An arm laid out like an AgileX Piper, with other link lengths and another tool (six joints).
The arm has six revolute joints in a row. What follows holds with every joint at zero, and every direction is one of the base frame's. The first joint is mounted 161.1 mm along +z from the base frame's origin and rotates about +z. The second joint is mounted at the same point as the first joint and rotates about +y. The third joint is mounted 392.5 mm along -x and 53.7 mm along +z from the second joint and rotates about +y. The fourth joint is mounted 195.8 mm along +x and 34.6 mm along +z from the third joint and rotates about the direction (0.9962, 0, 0.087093). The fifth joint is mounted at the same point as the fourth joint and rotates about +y. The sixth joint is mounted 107.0 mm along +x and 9.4 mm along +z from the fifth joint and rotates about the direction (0.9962, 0, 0.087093). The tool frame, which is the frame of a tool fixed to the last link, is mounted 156.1 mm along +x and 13.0 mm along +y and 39.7 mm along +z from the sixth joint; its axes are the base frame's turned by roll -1.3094, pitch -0.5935 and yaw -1.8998 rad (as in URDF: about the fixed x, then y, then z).
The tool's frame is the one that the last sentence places.
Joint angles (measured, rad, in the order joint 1, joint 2, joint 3, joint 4, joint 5, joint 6), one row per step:
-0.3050, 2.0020, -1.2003, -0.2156, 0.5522, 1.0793
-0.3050, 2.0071, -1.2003, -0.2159, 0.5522, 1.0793
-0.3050, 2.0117, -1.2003, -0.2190, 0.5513, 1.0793
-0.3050, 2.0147, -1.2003, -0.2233, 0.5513, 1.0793
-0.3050, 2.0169, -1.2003, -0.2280, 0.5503, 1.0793
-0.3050, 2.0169, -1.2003, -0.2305, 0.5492, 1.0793
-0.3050, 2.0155, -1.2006, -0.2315, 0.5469, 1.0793
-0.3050, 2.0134, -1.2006, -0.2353, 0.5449, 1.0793
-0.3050, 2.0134, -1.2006, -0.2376, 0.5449, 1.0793
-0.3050, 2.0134, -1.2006, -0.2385, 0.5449, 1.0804
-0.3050, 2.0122, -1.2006, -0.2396, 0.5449, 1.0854
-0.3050, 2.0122, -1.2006, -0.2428, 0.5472, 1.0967
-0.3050, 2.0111, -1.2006, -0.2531, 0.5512, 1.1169
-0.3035, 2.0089, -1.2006, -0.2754, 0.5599, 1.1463
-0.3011, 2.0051, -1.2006, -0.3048, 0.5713, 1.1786
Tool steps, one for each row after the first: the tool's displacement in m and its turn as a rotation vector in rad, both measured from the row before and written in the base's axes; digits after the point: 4 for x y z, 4 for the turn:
-0.0001, 0.0000, -0.0024, 0.0013, 0.0049, 0.0002
0.0001, -0.0003, -0.0020, -0.0010, 0.0042, 0.0022
-0.0001, -0.0005, -0.0013, -0.0022, 0.0038, 0.0029
0.0002, -0.0005, -0.0008, -0.0028, 0.0022, 0.0033
0.0003, -0.0003, 0.0002, -0.0019, -0.0005, 0.0019
0.0007, -0.0002, 0.0010, -0.0016, -0.0036, 0.0011
0.0005, -0.0005, 0.0013, -0.0036, -0.0031, 0.0029
0.0000, -0.0003, 0.0001, -0.0016, 0.0005, 0.0015
0.0000, -0.0001, 0.0000, -0.0004, 0.0000, -0.0004
-0.0001, -0.0002, 0.0006, 0.0001, -0.0019, -0.0040
-0.0008, -0.0006, -0.0001, 0.0009, 0.0006, -0.0090
-0.0014, -0.0016, 0.0005, -0.0021, 0.0008, -0.0130
-0.0025, -0.0025, 0.0011, -0.0083, 0.0049, -0.0132
-0.0030, -0.0030, 0.0020, -0.0134, 0.0064, -0.0111

